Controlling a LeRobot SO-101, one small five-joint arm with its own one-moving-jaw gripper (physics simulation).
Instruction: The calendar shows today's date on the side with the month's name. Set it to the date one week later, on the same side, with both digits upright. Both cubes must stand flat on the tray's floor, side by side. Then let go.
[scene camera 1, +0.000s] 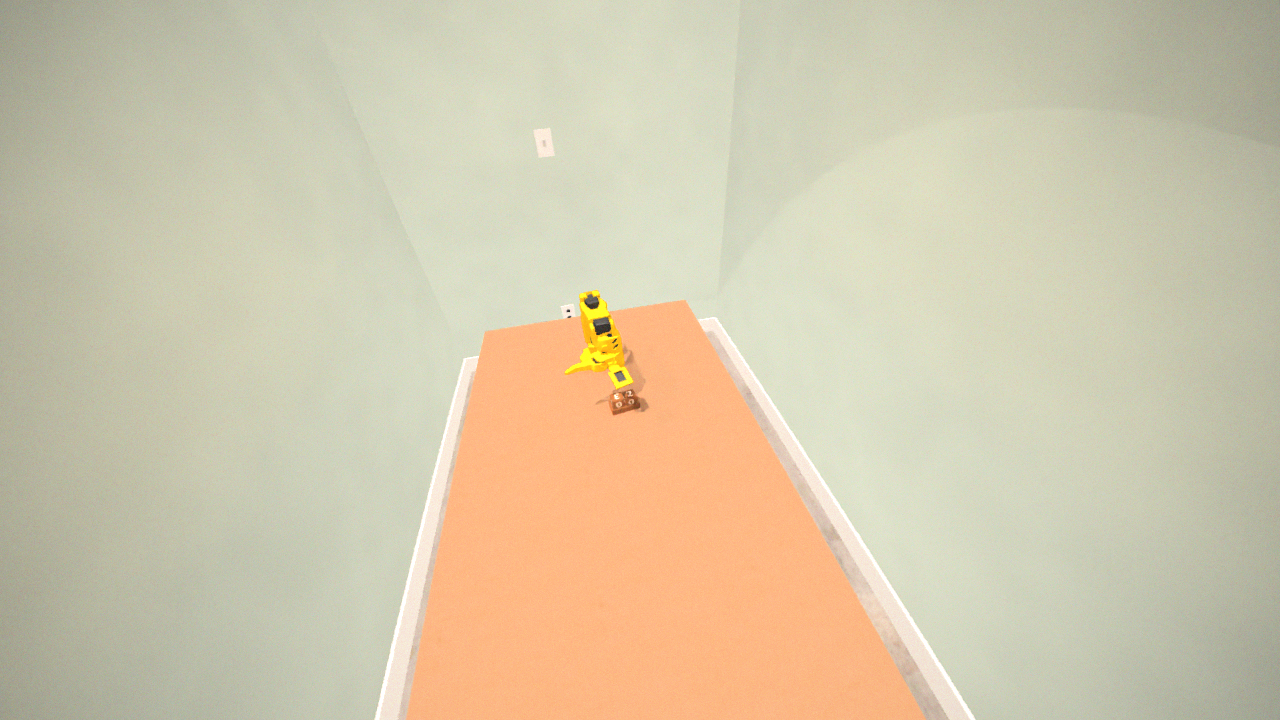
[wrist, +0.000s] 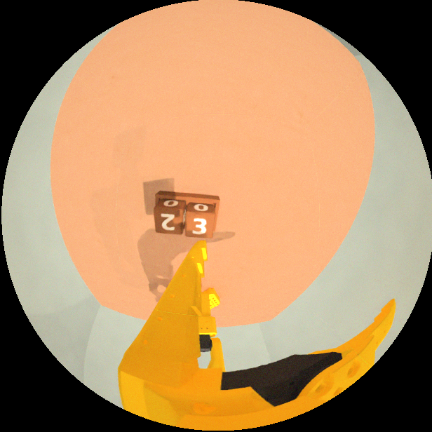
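Observation:
The calendar tray (scene camera 1: 626, 411) (wrist: 187, 195) is a small brown holder in front of the arm. Two brown cubes with white digits stand side by side in it. In the wrist view, the left cube (scene camera 1: 630, 397) (wrist: 169, 217) shows a 2, upside down, below a foreshortened 0. The right cube (scene camera 1: 617, 401) (wrist: 200, 220) shows a 3 below a foreshortened 0. The month's name is not readable. My gripper (scene camera 1: 595, 378) (wrist: 298, 272) is wide open and empty. Its fixed jaw's tip appears just below the right cube in the wrist view; its moving jaw is swung far right.
The orange table top (scene camera 1: 644, 555) (wrist: 280, 125) extends around the calendar. The yellow arm (scene camera 1: 597, 326) stands at its back edge by the wall. Shadows of the arm fall to the left of the calendar and below it in the wrist view.

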